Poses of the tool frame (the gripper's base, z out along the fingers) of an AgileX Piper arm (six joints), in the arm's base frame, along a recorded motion.
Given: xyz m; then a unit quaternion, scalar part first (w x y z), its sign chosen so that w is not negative.
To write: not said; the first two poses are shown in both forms.
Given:
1: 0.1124, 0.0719, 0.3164, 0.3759, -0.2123, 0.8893, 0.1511
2: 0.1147, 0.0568, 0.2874, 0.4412, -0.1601, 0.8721, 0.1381
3: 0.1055, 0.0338, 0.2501, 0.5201, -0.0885, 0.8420, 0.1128
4: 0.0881, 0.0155, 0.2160, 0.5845, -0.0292, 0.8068, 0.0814
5: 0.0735, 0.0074, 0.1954, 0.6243, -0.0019, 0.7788, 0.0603
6: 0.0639, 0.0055, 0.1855, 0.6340, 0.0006, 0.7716, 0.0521
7: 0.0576, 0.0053, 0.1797, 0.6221, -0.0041, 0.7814, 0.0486
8: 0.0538, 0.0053, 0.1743, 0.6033, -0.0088, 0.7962, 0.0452
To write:
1: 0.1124, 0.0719, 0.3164, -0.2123, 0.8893, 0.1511, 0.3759
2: 0.1147, 0.0568, 0.2874, -0.1601, 0.8721, 0.1381, 0.4412
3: 0.1055, 0.0338, 0.2501, -0.0885, 0.8420, 0.1128, 0.5201
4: 0.0881, 0.0155, 0.2160, -0.0292, 0.8068, 0.0814, 0.5845
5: 0.0735, 0.0074, 0.1954, -0.0019, 0.7788, 0.0603, 0.6243
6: 0.0639, 0.0055, 0.1855, 0.0006, 0.7716, 0.0521, 0.6340
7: 0.0576, 0.0053, 0.1797, -0.0041, 0.7814, 0.0486, 0.6221
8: 0.0538, 0.0053, 0.1743, -0.0088, 0.7962, 0.0452, 0.6033
